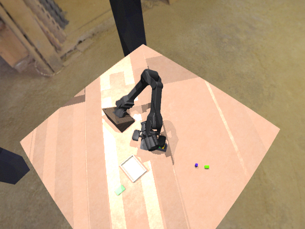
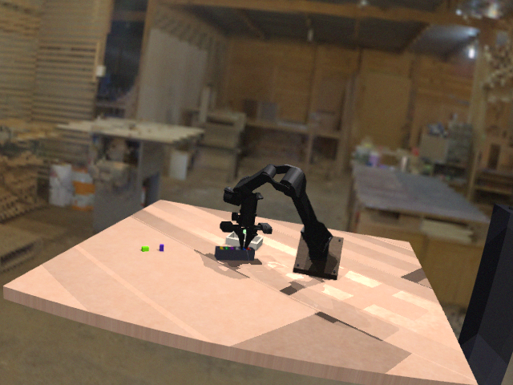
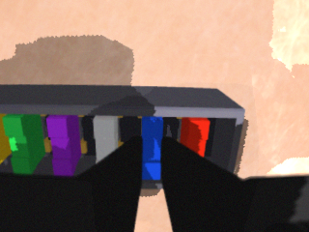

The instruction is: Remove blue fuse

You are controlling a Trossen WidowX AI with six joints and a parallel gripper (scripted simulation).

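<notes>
Now: gripper tip 20 mm past the red fuse, 10 mm to the left of it and 10 mm above it. Round my gripper tip: purple fuse 40 mm ahead, 20 mm to the left, 10 mm below; blue fuse 10 mm below; white fuse 20 mm ahead, 10 mm to the left, 10 mm below.
</notes>
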